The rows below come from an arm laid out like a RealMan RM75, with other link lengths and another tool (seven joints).
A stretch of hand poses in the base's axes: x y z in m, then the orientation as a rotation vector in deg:
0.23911, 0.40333, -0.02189, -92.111, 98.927, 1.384
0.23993, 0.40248, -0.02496, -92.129, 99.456, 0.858
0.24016, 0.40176, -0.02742, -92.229, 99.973, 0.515
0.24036, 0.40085, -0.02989, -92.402, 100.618, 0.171
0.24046, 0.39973, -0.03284, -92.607, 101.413, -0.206
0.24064, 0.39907, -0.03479, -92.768, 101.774, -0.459
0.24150, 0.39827, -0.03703, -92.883, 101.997, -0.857
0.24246, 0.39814, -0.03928, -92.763, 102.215, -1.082
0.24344, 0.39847, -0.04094, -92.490, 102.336, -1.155
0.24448, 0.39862, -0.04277, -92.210, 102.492, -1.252
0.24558, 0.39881, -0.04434, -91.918, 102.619, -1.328
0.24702, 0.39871, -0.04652, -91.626, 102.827, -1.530
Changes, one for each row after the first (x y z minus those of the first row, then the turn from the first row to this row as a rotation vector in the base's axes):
0.00082, -0.00085, -0.00307, -0.477, 0.101, -0.405
0.00105, -0.00157, -0.00553, -0.905, 0.315, -0.705
0.00125, -0.00248, -0.00800, -1.425, 0.641, -1.027
0.00135, -0.00360, -0.01095, -2.036, 1.065, -1.412
0.00153, -0.00426, -0.01290, -2.398, 1.242, -1.574
0.00239, -0.00506, -0.01514, -2.759, 1.239, -1.737
0.00335, -0.00519, -0.01739, -2.883, 1.237, -1.972
0.00433, -0.00486, -0.01905, -2.797, 1.191, -2.197
0.00537, -0.00471, -0.02088, -2.733, 1.155, -2.450
0.00647, -0.00452, -0.02245, -2.639, 1.106, -2.690
0.00791, -0.00462, -0.02463, -2.643, 1.051, -3.005

